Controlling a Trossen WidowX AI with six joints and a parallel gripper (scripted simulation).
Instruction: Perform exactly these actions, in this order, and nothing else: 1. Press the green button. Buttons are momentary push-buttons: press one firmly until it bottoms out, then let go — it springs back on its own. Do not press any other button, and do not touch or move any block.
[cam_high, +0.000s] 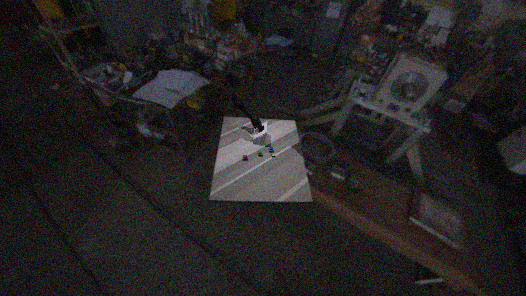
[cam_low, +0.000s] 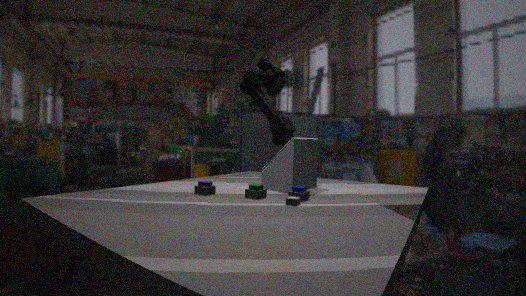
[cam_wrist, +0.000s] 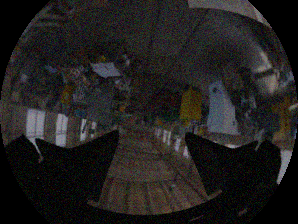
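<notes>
Now: the green button 640 mm ahead of my gripper tip, 450 mm to the left of it and 420 mm below it. Round my gripper tip: purple button 710 mm ahead, 300 mm to the left, 420 mm below; then blue button 580 mm ahead, 570 mm to the left, 420 mm below.
</notes>
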